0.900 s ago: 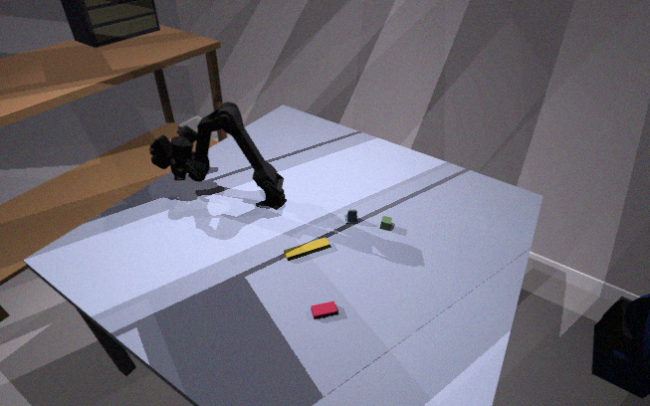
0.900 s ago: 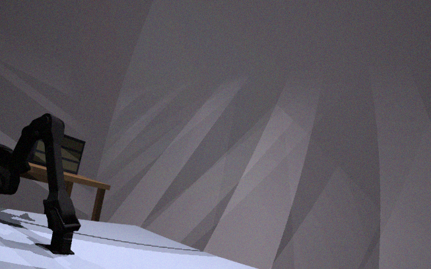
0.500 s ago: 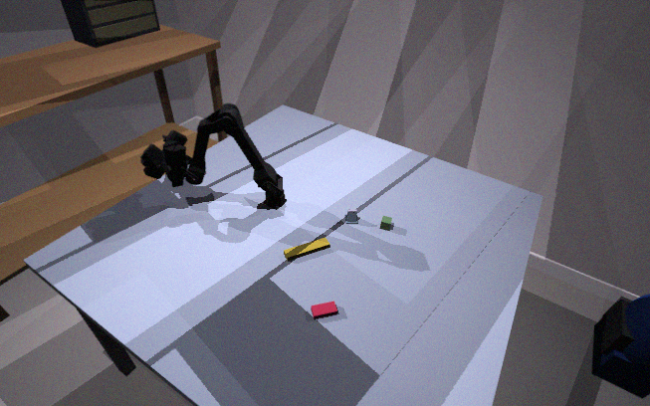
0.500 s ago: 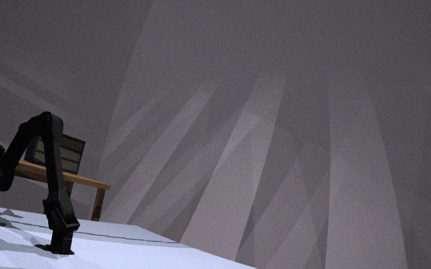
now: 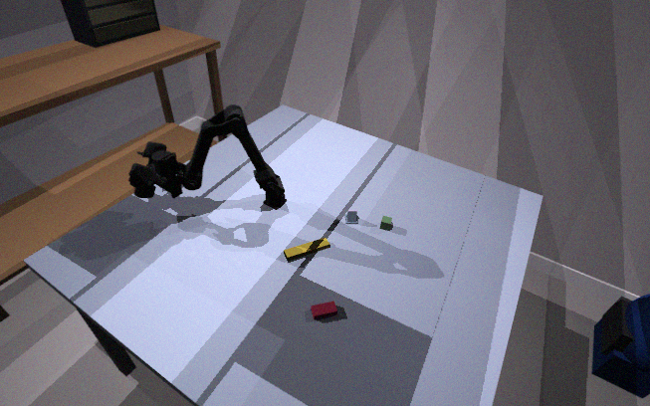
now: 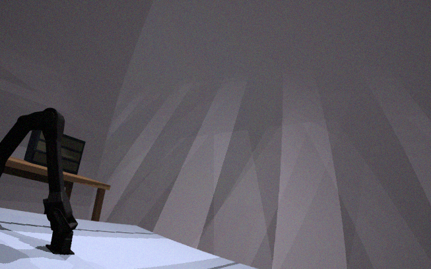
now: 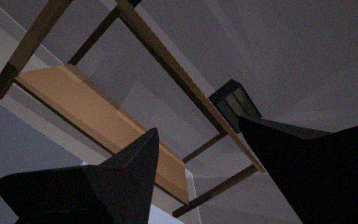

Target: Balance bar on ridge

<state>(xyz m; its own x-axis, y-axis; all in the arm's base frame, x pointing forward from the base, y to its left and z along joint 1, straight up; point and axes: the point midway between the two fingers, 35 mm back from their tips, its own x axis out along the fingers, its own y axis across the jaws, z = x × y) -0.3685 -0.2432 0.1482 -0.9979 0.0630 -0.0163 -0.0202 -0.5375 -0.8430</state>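
My gripper tip is now 630 mm short of the yellow bar, 140 mm above it and 110 mm to the right of it. Round my gripper tip: green cube 790 mm ahead, 360 mm to the left, 130 mm below; then red flat block 800 mm ahead, 140 mm below, 50 mm to the right.
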